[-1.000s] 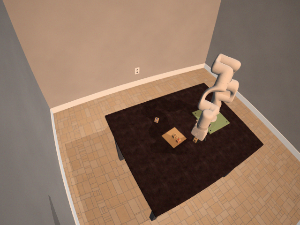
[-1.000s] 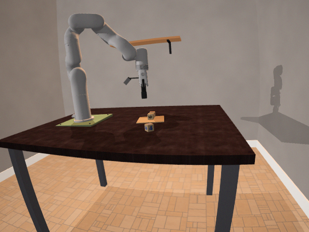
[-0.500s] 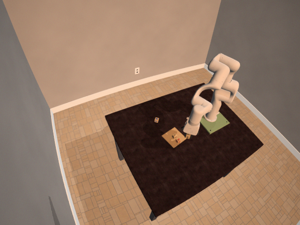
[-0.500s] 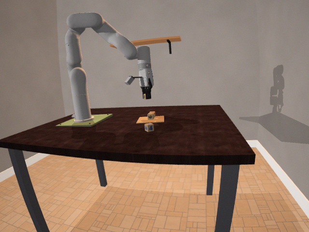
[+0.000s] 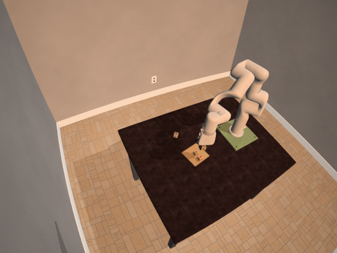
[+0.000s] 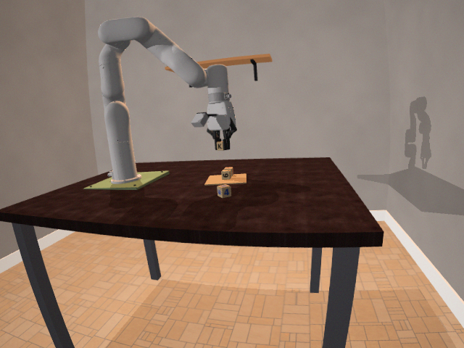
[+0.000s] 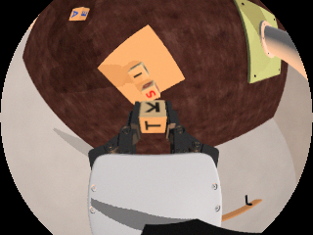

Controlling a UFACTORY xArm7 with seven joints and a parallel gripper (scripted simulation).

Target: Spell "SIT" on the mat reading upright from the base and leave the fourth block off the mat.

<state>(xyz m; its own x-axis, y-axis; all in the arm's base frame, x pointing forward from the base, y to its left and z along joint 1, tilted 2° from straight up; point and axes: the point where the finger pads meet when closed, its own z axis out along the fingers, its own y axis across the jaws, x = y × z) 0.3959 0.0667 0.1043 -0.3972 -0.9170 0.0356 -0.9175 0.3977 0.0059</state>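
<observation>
My hand is 12 cm above the tan mat, 3 cm to the left of it and 2 cm short of it.
</observation>
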